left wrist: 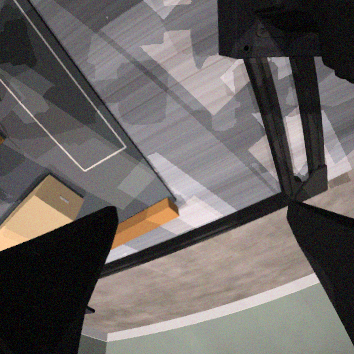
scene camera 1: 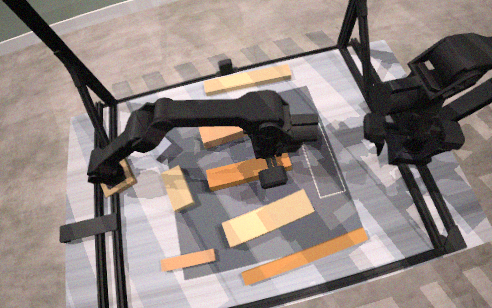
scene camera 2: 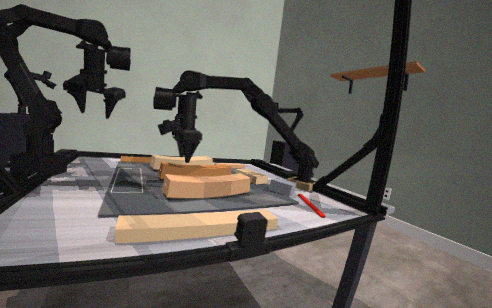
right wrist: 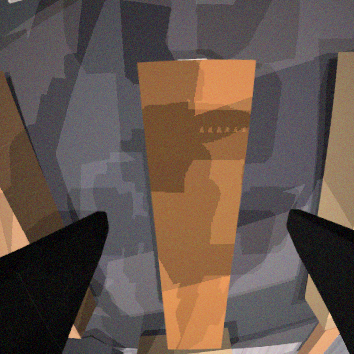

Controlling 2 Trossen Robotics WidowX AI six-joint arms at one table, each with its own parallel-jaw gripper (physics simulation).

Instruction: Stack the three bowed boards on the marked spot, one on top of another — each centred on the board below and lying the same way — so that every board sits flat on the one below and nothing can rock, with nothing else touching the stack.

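Note:
The orange bowed board lies on the dark mat. A peach bowed board lies on one side of it, a pale yellow bowed board on the other. The three are apart. The marked spot, a white outline, holds no board. My right gripper is open and empty just above the orange board, with its fingers to either side in the wrist view. My left gripper is open and empty, high up.
A pale plank lies near the camera-side edge in scene camera 2. A long orange strip, short peach strip, short yellow block, grey block and red stick lie around the boards.

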